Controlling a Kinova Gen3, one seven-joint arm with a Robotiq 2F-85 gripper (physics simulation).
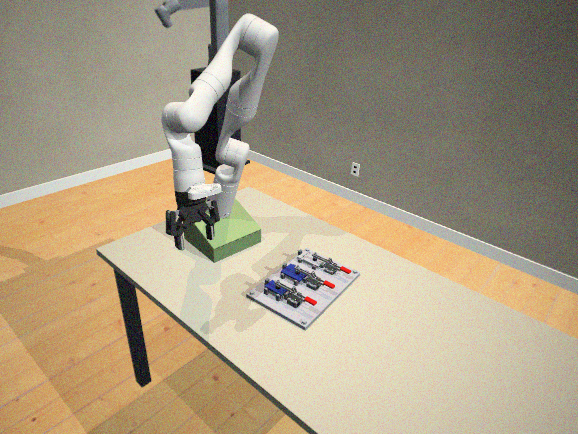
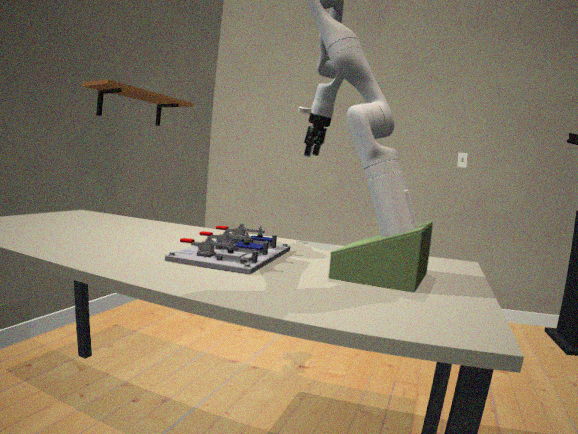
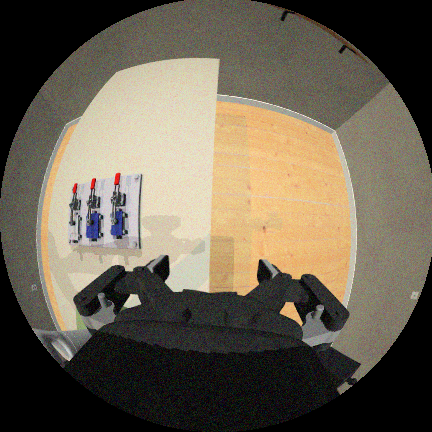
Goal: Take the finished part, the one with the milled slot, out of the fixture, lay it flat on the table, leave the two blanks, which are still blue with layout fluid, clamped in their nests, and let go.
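Pixels of known places: gripper, fingertip midpoint: [image 1: 196,244] [image 2: 311,155] [image 3: 212,267]; arm's base at its link origin: [image 1: 219,209] [image 2: 400,232].
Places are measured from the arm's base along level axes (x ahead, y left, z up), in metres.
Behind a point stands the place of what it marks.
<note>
The fixture plate [image 1: 300,316] @(x 0.523, y -0.191, z -0.103 m) [image 2: 195,256] @(x 0.493, y 0.096, z -0.103 m) [image 3: 132,200] @(x 0.470, y -0.197, z -0.103 m) lies on the table with three nests in a row. A blue blank [image 1: 275,287] @(x 0.399, y -0.156, z -0.077 m) [image 2: 261,239] @(x 0.394, y -0.133, z -0.080 m) [image 3: 117,223] @(x 0.399, y -0.158, z -0.077 m) sits in one end nest, and a second blue blank [image 1: 293,272] @(x 0.395, y -0.048, z -0.082 m) [image 2: 250,245] @(x 0.393, y -0.033, z -0.082 m) [image 3: 93,226] @(x 0.393, y -0.051, z -0.082 m) in the middle nest, each under a clamp arm. The other end nest seems to hold a pale bare-metal part [image 1: 306,260] @(x 0.387, y 0.046, z -0.088 m) [image 3: 75,231] @(x 0.377, y 0.056, z -0.087 m); its slot is too small to make out. My gripper [image 1: 195,241] @(x 0.323, y -0.408, z 0.187 m) [image 2: 312,152] @(x 0.323, y -0.408, z 0.187 m) [image 3: 212,267] @(x 0.323, y -0.408, z 0.187 m) is open and empty, high above the table and well to one side of the fixture.
Three toggle clamps have red handles [image 1: 310,301] @(x 0.535, y -0.159, z -0.058 m) [image 1: 328,284] @(x 0.534, y -0.049, z -0.062 m) [image 1: 345,270] @(x 0.537, y 0.060, z -0.068 m) lying low, pointing away from the nests. The green wedge base [image 1: 237,240] @(x 0.133, y -0.043, z -0.065 m) [image 2: 380,260] @(x 0.039, y 0.093, z -0.057 m) stands under the arm. The table's long edge [image 3: 212,200] @(x 0.458, y -0.436, z -0.118 m) runs near below the gripper. A wall shelf [image 2: 137,93] is farther off.
</note>
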